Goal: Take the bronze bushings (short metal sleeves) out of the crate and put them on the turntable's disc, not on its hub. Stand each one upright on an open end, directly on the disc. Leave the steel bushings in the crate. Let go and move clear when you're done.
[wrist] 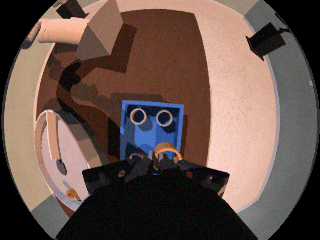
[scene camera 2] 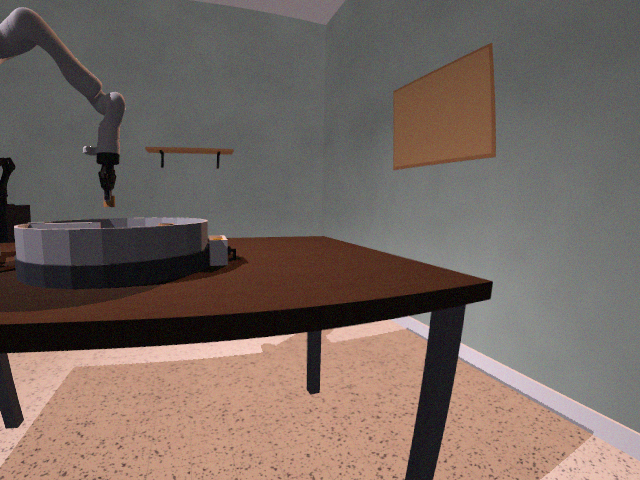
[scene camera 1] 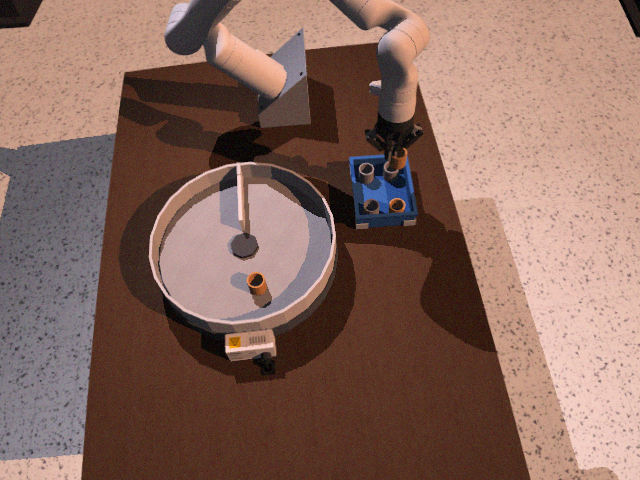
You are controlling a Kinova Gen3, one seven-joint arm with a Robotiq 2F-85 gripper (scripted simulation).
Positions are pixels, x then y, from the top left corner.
Labels:
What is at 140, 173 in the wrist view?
My gripper.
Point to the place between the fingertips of my gripper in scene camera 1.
391, 158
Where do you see a blue crate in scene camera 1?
At 379, 189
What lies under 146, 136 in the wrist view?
A blue crate.

